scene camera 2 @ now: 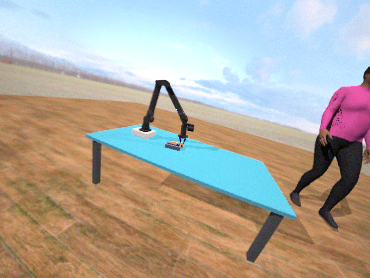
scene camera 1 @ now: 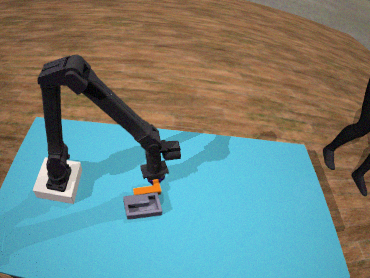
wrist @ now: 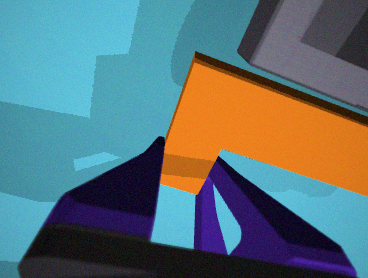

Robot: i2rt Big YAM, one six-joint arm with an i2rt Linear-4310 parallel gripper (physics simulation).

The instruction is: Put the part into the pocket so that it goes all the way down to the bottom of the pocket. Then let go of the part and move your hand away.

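Where they show: gripper, fingertip midpoint: (scene camera 2: 181, 144) (scene camera 1: 155, 183) (wrist: 182, 151); arm's base, link origin: (scene camera 2: 145, 130) (scene camera 1: 59, 178).
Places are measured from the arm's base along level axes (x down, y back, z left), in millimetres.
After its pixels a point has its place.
Observation:
The orange L-shaped part (scene camera 1: 146, 190) @[x 25, y -369, z 26 mm] (scene camera 2: 178, 144) (wrist: 265, 115) @[x 24, y -394, z 31 mm] lies beside the grey block, on the side away from camera 1, outside its pocket. My gripper (scene camera 1: 156, 181) @[x 45, y -404, z 78 mm] (scene camera 2: 183, 142) @[x 45, y -404, z 78 mm] (wrist: 182, 151) @[x 45, y -404, z 78 mm] is shut on the part's short leg, with a purple finger on each side of it in the wrist view. The long leg runs off the right edge of that view. The grey block (scene camera 1: 143, 214) @[x 26, y -367, z -87 mm] (scene camera 2: 173, 147) @[x 37, y -381, z -83 mm] (wrist: 280, 52) @[x 21, y -408, z 12 mm] has its pocket facing up. In the wrist view it shows at the top right, cut off by the frame, with a narrow gap between it and the part.
The arm's white base (scene camera 1: 54, 192) @[x 0, y 1, z -69 mm] (scene camera 2: 144, 133) @[x 6, y -48, z -75 mm] stands at the left of the blue table (scene camera 1: 225, 225) @[x 57, y -698, z -93 mm] (scene camera 2: 225, 172) @[x 57, y -869, z -153 mm]. A person (scene camera 1: 345, 136) (scene camera 2: 350, 117) is beyond the table's right end. In the wrist view, shadows fall across the tabletop left of the part.

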